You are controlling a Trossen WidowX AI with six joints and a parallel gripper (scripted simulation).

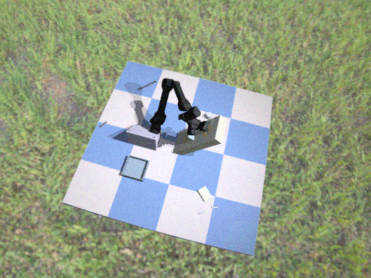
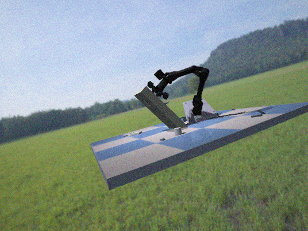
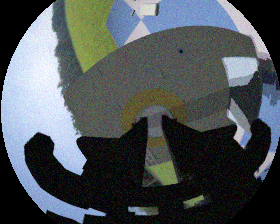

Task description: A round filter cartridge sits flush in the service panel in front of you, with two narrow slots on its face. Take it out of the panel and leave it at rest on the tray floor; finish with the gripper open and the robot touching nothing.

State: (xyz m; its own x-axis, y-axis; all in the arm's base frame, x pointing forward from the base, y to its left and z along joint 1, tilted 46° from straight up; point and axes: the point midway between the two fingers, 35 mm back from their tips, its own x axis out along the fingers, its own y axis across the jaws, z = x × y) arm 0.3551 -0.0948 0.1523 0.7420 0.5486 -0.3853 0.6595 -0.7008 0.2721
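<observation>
Right now my gripper tip is 10 mm short of the round grey filter cartridge and 10 mm above it. Also, from my gripper tip: tray (380 mm behind, 330 mm to the right, 260 mm below); white block (130 mm ahead, 310 mm to the right, 260 mm below).
</observation>
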